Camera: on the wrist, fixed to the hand. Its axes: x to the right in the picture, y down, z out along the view.
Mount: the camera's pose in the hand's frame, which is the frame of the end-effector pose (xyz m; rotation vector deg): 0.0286 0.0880 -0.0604 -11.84 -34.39 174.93
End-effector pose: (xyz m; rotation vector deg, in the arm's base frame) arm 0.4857 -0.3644 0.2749 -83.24 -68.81 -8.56
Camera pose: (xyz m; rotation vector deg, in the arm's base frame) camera 0.5935 -0.3772 0.2546 96.92 -85.37 -113.40
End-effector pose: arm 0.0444 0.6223 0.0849 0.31 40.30 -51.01
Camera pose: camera 0.0854 0.6759 -0.0026 26.36 -18.54 117.39
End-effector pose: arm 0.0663 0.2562 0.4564 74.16 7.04 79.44
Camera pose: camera -0.0244 0.2847 0.5127 -18.30 94.90 -64.75
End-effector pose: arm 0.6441 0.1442 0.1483 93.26 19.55 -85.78
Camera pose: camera 0.7533 0.1277 0.1517 -0.38 -88.43 39.31
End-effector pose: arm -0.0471 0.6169 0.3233 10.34 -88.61 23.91
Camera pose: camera -0.0244 0.7242 0.3369 104.30 35.35 -93.96
